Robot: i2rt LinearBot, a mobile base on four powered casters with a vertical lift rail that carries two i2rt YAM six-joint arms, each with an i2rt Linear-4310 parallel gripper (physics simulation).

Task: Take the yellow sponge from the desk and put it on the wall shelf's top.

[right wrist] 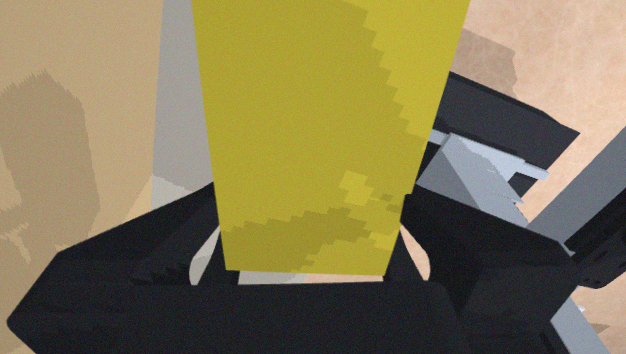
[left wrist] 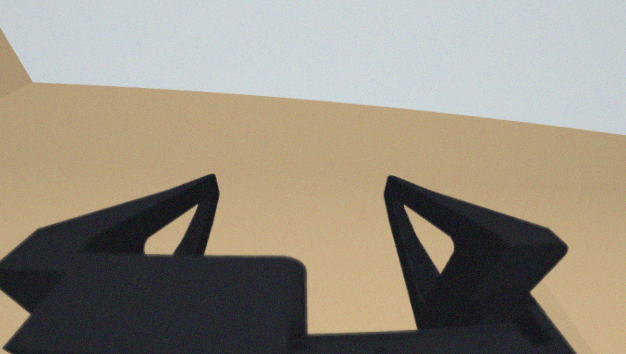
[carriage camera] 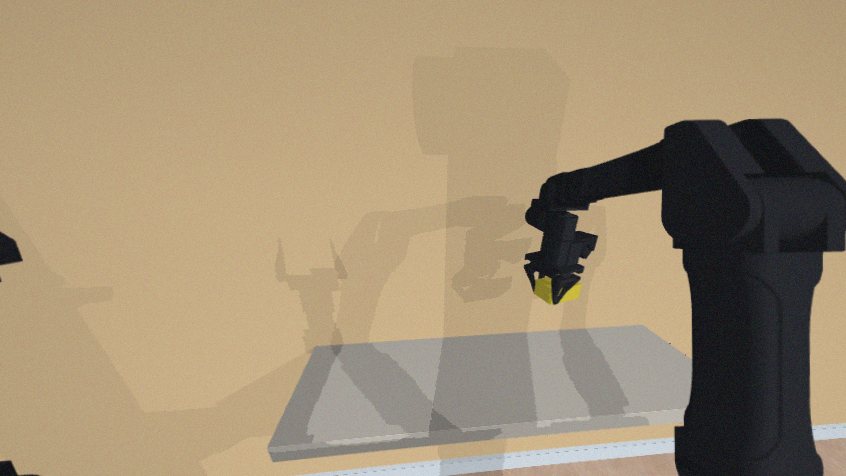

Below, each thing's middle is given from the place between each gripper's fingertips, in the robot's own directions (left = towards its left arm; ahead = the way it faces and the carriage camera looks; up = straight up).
Now: right hand 30 mm to the left of the yellow sponge (right wrist: 317,125), 20 mm below it and 10 mm short of it.
Now: the yellow sponge 320 mm ahead of my left hand, 650 mm to the right of it and 330 mm below it.
